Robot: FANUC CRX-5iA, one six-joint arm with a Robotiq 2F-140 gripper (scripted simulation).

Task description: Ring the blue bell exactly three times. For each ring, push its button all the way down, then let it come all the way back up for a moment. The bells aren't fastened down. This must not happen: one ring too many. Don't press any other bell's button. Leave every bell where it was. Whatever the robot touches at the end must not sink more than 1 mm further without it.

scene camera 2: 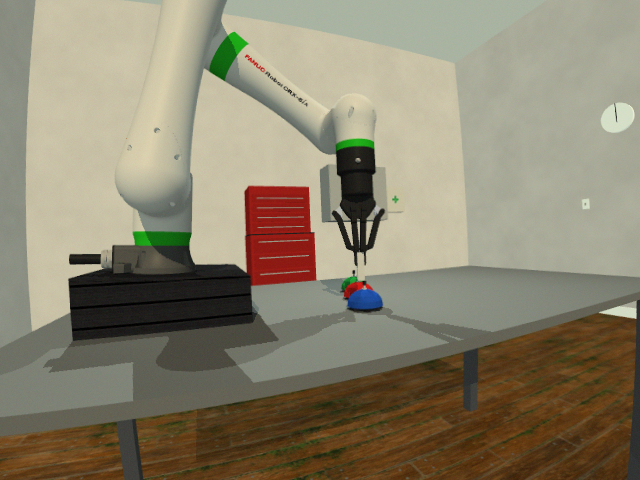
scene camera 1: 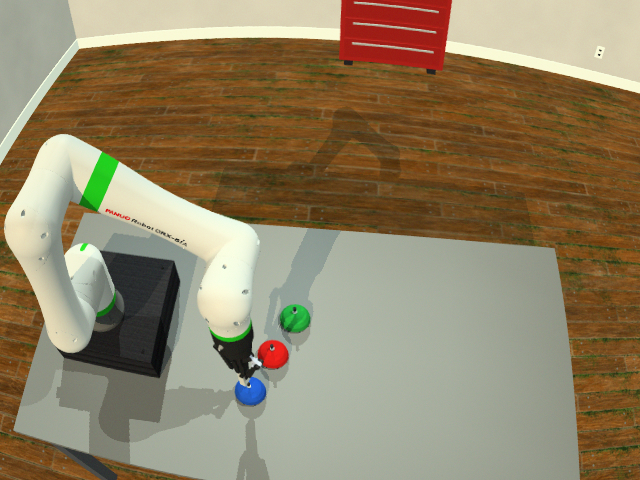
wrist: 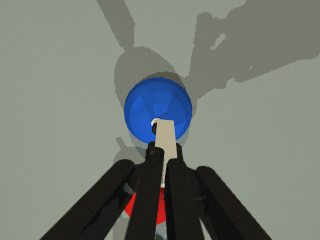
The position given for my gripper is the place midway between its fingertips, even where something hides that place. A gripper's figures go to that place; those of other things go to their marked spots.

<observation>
My gripper [wrist: 164,132] is 21 cm from the lens. A blue bell [wrist: 155,98]: 23 cm from the lens.
</observation>
